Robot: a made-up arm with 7 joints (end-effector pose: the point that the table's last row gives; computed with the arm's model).
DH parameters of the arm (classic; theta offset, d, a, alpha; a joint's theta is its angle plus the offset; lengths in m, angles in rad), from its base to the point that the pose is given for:
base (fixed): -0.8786 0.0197 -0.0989 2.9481
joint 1: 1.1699 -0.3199 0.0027 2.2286
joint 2: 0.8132 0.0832 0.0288 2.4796
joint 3: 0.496 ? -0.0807 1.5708
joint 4: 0 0.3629 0.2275 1.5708
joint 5: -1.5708 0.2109 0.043 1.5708
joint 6: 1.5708 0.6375 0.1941 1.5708
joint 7: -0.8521 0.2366 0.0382 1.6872
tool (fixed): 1.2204 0.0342 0 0
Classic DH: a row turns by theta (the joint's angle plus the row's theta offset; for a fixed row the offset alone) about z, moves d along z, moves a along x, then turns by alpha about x.
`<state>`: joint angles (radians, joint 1 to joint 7).
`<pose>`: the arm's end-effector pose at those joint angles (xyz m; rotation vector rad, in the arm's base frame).
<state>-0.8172 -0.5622 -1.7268 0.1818 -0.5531 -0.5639 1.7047</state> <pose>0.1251 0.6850 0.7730 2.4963 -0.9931 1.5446</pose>
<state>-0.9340 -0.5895 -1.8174 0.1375 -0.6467 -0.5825 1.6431</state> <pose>0.0395 0.7080 0.8195 -2.5568 0.9358 -1.5555</pose>
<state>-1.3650 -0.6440 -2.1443 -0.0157 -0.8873 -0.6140 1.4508</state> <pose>-0.1813 0.6106 1.0206 -2.5352 0.7085 -1.2380</pose>
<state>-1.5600 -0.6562 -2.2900 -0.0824 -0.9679 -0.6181 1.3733</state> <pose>-0.2131 0.5179 1.1084 -2.5478 0.6236 -1.0377</pose>
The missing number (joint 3, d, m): 0.1391
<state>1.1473 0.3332 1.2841 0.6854 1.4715 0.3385 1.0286</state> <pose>-0.0951 0.1619 0.9376 0.5340 -1.9368 0.8359</pose>
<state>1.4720 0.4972 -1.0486 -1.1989 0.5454 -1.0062 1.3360</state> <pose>-0.3576 0.2539 0.5872 -0.0966 1.4331 -1.8357</pose>
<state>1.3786 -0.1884 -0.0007 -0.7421 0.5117 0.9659 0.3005</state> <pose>0.5703 0.0343 0.2178 1.1140 -0.9742 -0.6972</pose>
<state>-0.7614 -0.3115 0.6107 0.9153 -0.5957 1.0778 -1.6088</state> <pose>0.6580 -0.1572 -0.1343 -2.0358 -1.1805 -0.5092</pose>
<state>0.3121 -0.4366 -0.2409 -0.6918 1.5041 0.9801 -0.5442</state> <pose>0.4892 0.0591 0.5650 1.5869 -0.1716 -0.7296</pose>
